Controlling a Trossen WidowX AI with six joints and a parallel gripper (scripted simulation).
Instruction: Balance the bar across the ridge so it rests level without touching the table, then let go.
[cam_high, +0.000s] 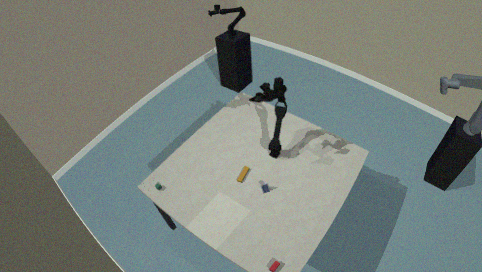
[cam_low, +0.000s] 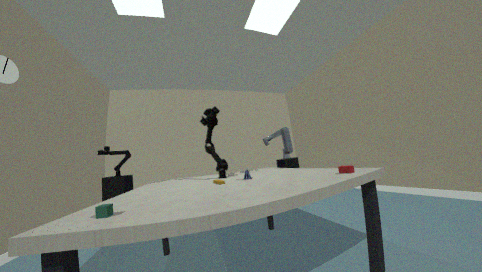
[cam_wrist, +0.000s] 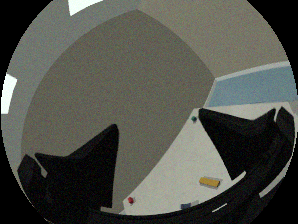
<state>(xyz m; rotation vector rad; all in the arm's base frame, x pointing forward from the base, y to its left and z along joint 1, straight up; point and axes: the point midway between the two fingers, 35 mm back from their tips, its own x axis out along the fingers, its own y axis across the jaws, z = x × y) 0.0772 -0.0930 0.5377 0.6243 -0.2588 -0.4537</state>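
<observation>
Now: gripper tip 180 mm short of the yellow bar, 30 mm to the right of it and 530 mm above it. From my gripper tip the other things lie so: green block 630 mm ahead, 390 mm to the right, 520 mm below; then red block 630 mm ahead, 610 mm to the left, 520 mm below.
</observation>
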